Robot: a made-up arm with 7 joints.
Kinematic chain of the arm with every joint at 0, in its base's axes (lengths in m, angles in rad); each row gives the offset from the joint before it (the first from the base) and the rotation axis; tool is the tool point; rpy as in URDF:
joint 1: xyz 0 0 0.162 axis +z
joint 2: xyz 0 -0.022 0.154 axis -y
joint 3: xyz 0 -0.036 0.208 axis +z
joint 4: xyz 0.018 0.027 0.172 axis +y
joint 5: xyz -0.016 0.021 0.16 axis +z
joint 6: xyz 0 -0.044 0.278 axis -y
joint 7: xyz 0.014 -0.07 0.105 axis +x
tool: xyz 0 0 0 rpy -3.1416 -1.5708 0
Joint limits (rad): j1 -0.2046..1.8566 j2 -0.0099..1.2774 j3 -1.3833..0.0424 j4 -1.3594..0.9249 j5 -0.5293..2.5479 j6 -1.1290..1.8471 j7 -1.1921..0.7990
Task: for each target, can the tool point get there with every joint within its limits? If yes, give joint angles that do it. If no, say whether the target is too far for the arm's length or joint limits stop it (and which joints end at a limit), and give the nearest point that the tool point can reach.
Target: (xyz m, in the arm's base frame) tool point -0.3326 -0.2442 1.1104
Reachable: yes | joints 0.6838 0.3895 -1.0102 -0.4253 0.4416 -0.5790 0.1555
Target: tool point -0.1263 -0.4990 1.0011
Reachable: yes | joints 1.0900 0.6492 -1.1869 -0.1822 1.9403 1.5638 -0.1525
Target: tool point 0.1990 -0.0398 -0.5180
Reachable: no: joint limits stop it (at a limit: joint 1, joint 2, joint 3, joint 4, joint 5) | nearest point 0.2084 -0.4178 -0.0581 | short by 0.595 m
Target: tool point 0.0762 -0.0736 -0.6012
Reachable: no: joint limits stop it (at a limit: joint 1, joint 2, joint 4, joint 5) | nearest point 0.1831 -0.4284 -0.0607 | short by 0.655 m
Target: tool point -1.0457 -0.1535 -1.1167
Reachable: no: too far | nearest point -0.5810 -0.0853 -0.0609 | short by 1.156 m
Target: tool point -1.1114 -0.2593 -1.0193
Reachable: no: too far | nearest point -0.6059 -0.1414 -0.0438 | short by 1.105 m
